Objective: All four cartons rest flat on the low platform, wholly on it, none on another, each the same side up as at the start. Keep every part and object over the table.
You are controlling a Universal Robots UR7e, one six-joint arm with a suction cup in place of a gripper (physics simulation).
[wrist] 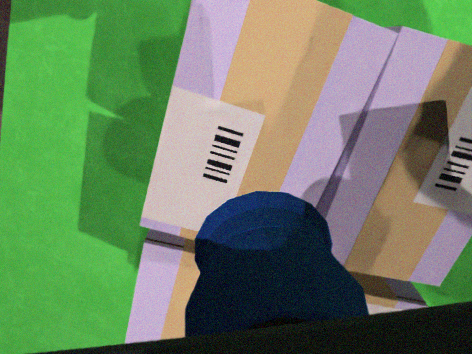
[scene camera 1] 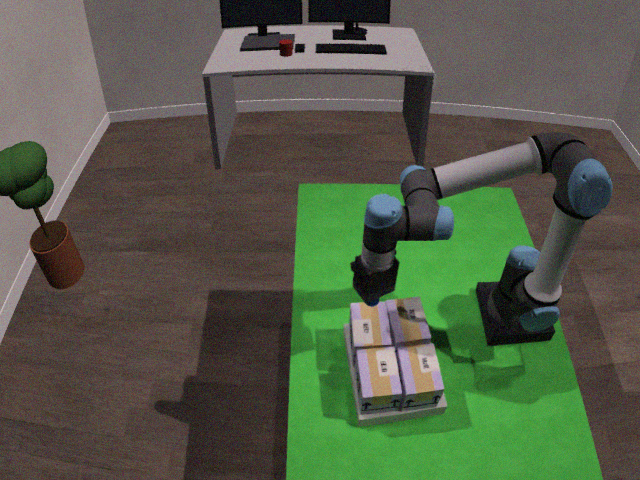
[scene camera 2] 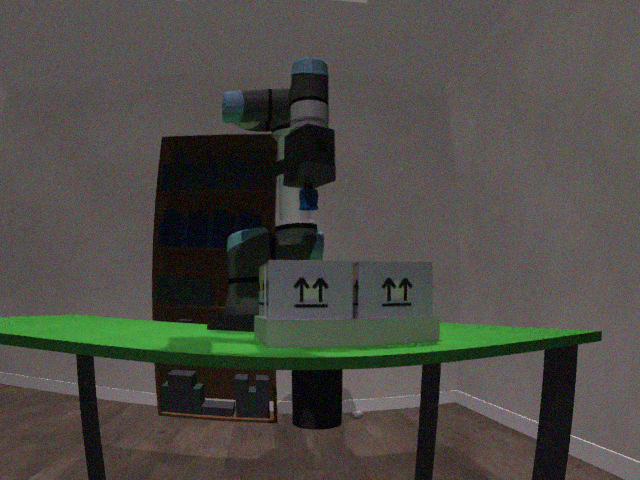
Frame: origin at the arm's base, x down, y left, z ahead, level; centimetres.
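Where they show: hand, its tool point: [wrist: 263, 253] [scene camera 2: 308, 208]; arm's base, origin of its link: [scene camera 1: 508, 307] [scene camera 2: 251, 314].
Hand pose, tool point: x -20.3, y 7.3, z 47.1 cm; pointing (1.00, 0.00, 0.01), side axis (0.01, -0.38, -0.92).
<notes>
Things, the pixels of their top centre, and the offset from my tool point. Level surfaces: height alone.
- back left carton, centre of its top: [wrist: 254, 140] [scene camera 2: 307, 262] [scene camera 1: 370, 323] dx +9.7, dy -0.1, dz -0.5 cm
- low platform, centre of its top: [scene camera 2: 341, 317] [scene camera 1: 394, 364] dx +19.9, dy +7.7, dz -6.8 cm
- back right carton, centre of its top: [wrist: 425, 180] [scene camera 1: 408, 318] dx +9.7, dy -0.3, dz -10.8 cm
- front left carton, centre of its top: [wrist: 195, 335] [scene camera 2: 388, 263] [scene camera 1: 379, 371] dx +9.7, dy +15.3, dz -0.4 cm
- front right carton, centre of its top: [scene camera 1: 421, 368] dx +9.7, dy +15.8, dz -11.2 cm
- green table, height of its surface: dx +24.7 cm
My gripper [scene camera 1: 372, 302] [scene camera 2: 309, 198] [wrist: 265, 225], a blue suction cup, hangs free above the cartons, with air between it and their tops. The back left carton [scene camera 1: 370, 321] [scene camera 2: 310, 271] [wrist: 280, 75] stands upright on the low platform [scene camera 1: 402, 414] [scene camera 2: 351, 332]. The back right carton [scene camera 1: 405, 333] [wrist: 380, 240] stands beside it, slightly turned, with a narrow wedge-shaped gap between. The front left carton [scene camera 1: 371, 374] [scene camera 2: 395, 271] and front right carton [scene camera 1: 410, 372] stand side by side on the platform. Labels face up. The far cartons' bases are hidden.
The platform stands on the green table [scene camera 1: 336, 449] [scene camera 2: 103, 330]. The robot base [scene camera 1: 511, 325] is right of the cartons in scene camera 1. A desk [scene camera 1: 320, 64] and a potted plant [scene camera 1: 59, 258] are off the table. A bookshelf [scene camera 2: 156, 232] stands behind.
</notes>
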